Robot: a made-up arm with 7 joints.
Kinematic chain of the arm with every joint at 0, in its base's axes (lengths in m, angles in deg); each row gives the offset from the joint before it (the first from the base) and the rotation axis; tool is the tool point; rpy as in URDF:
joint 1: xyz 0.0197 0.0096 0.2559 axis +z
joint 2: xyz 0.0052 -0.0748 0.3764 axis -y
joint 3: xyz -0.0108 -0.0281 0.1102 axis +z
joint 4: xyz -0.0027 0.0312 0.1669 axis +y
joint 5: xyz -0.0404 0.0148 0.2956 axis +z
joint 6: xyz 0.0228 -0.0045 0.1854 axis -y
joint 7: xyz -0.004 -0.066 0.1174 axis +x
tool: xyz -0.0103 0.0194 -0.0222 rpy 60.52 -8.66 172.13
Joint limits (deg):
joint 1: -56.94..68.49
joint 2: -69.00..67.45
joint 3: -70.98..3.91
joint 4: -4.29..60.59
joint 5: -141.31..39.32
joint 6: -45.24..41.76
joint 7: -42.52..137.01
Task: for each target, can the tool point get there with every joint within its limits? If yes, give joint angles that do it. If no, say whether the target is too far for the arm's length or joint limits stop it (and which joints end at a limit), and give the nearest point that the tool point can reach.
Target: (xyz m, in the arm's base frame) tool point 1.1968 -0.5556 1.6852
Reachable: no: too far | nearest point 0.6764 -0.3057 1.2177 | short by 0.743 m
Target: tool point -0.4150 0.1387 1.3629
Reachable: yes | joints -38.73 43.60 -18.93 31.84 0.60 33.80 69.98
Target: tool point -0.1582 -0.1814 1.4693
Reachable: yes | joints 14.83 24.88 -50.82 21.76 -82.30 32.46 78.19
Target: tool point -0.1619 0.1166 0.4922
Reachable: no: joint limits stop it (at a limit: joint 2, joint 4, joint 6, joint 7) | nearest point -0.6719 0.4171 0.7826 | short by 0.659 m
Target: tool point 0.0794 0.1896 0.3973
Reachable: no: joint limits stop it (at a limit: joint 1, joint 2, joint 3, joint 4, joint 5, joint 6, joint 7) | nearest point 0.2834 0.5977 0.3469 | short by 0.459 m
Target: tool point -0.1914 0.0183 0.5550
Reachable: no: joint limits stop it (at a limit: joint 2, joint 4, joint 6, joint 7) | nearest point -0.7749 0.0423 0.7993 | short by 0.633 m
